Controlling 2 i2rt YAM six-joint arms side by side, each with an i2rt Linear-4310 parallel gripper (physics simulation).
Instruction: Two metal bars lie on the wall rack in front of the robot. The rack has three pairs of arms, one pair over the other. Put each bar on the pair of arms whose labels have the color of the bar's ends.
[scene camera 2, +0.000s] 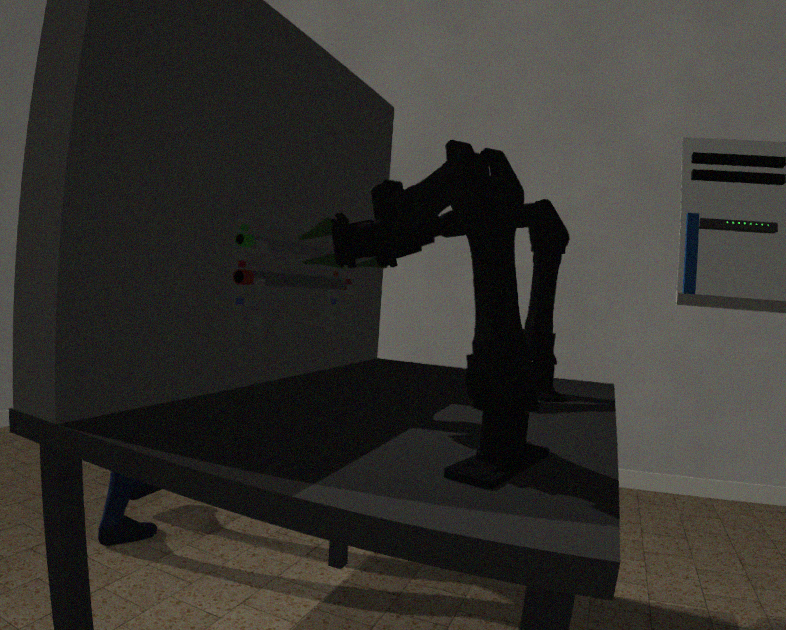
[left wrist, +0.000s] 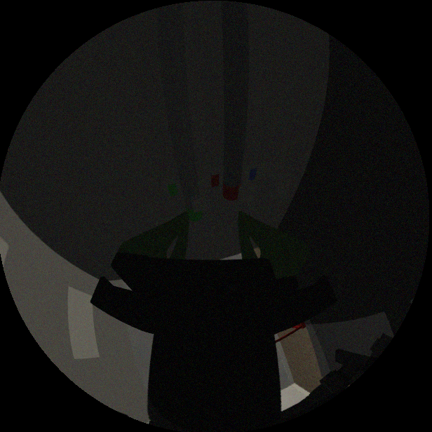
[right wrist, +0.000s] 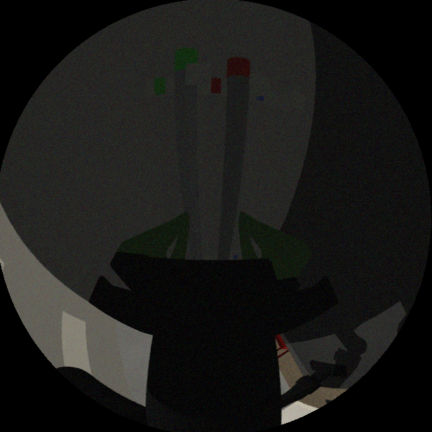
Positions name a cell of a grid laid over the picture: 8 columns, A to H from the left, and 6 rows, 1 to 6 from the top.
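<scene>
Left gripper (scene camera 2: D3), (left wrist: D4). Right gripper (right wrist: D4). Grey panel (scene camera 2: B2), (right wrist: B3).
</scene>
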